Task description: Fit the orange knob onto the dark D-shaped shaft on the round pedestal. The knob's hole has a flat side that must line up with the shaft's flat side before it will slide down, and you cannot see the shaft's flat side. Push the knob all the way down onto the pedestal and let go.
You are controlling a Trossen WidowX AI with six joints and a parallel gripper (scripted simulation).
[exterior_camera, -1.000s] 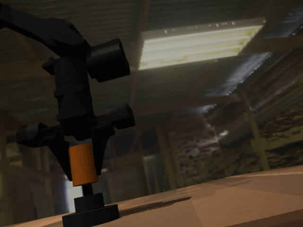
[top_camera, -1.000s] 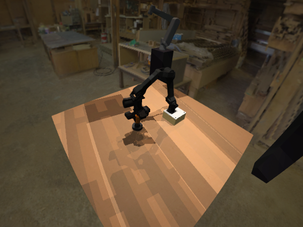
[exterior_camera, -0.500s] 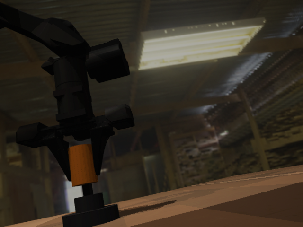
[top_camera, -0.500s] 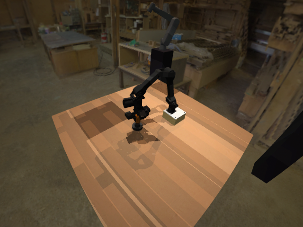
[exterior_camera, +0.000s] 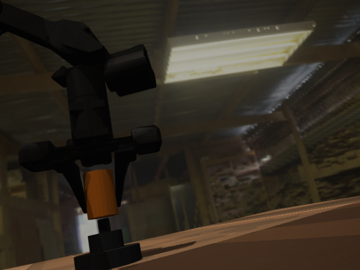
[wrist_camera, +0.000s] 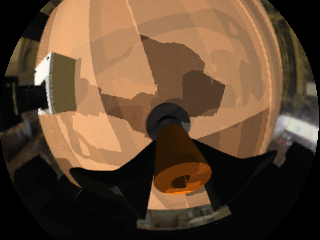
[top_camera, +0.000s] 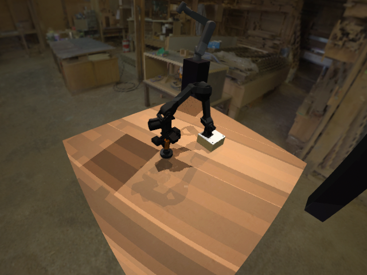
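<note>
The orange knob is 20 mm above my gripper tip. Round my gripper tip: pedestal: 40 mm below.
</note>
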